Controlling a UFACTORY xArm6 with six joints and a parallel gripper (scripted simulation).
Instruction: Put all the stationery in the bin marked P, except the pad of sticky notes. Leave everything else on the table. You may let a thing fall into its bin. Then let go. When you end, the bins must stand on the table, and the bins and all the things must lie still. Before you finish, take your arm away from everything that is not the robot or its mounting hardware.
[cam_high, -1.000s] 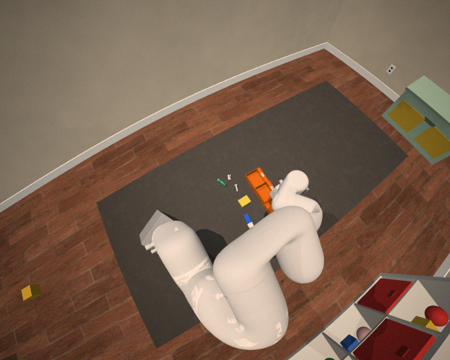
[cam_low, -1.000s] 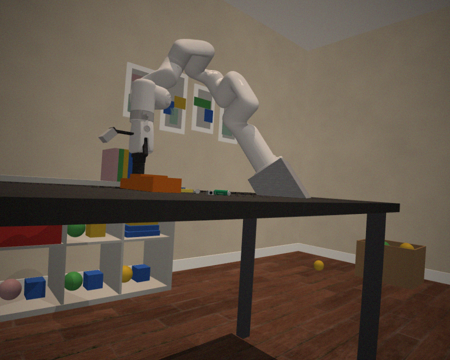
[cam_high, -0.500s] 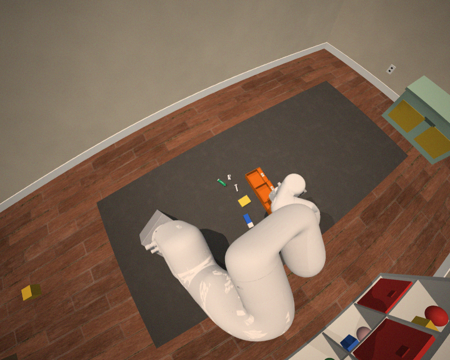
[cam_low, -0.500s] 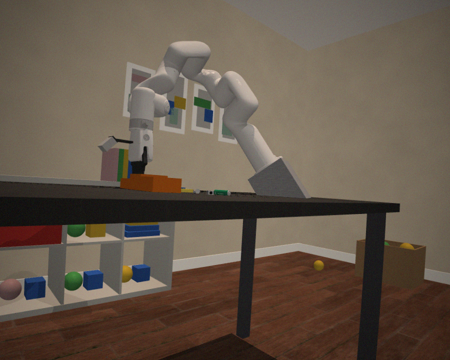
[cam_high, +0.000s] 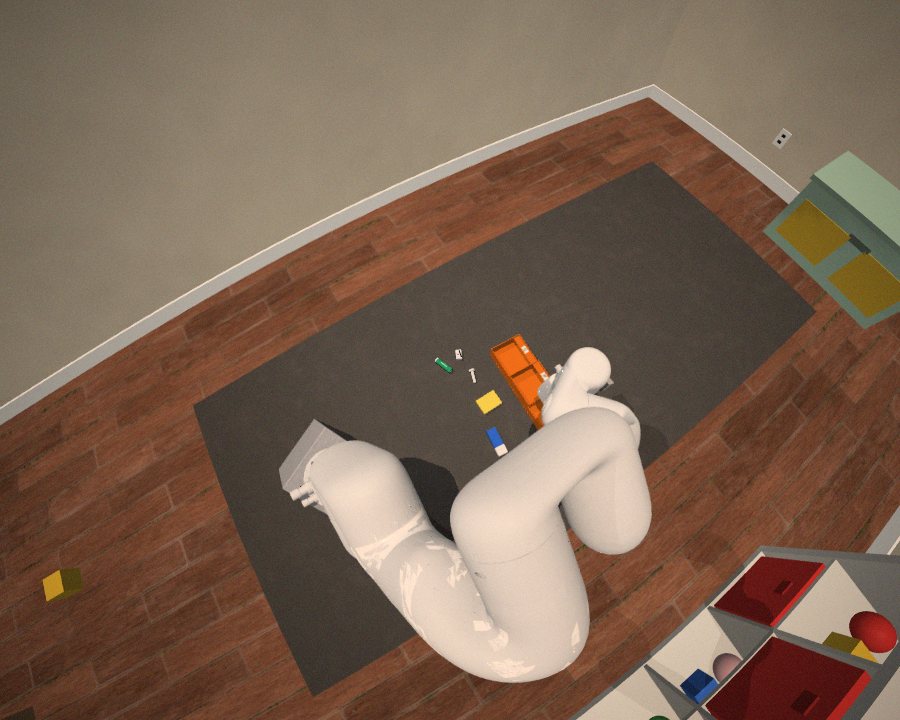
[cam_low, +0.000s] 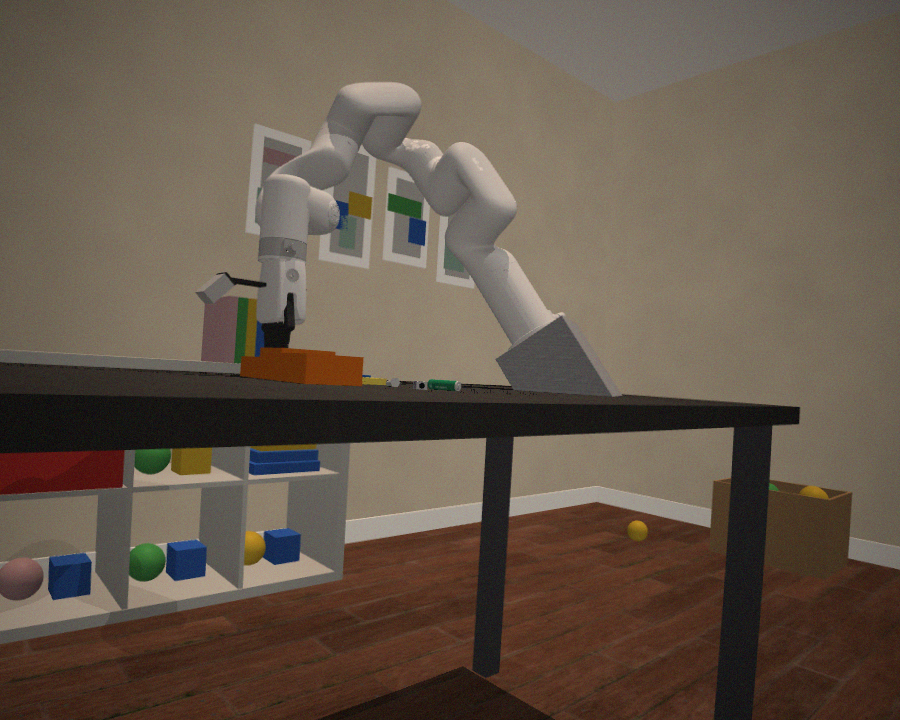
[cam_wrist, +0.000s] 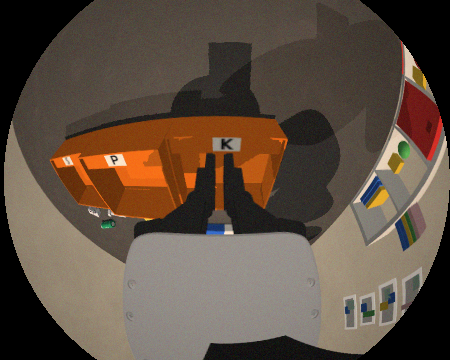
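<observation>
Now: the orange bin 8 cm to the left of my hand and 1 cm below it. Round my hand: silver bolt (10 cm behind, 19 cm to the left, 3 cm below); then sticky notes pad (10 cm behind, 11 cm to the left, 3 cm below); then eraser (15 cm behind, 1 cm to the left, 3 cm below).
</observation>
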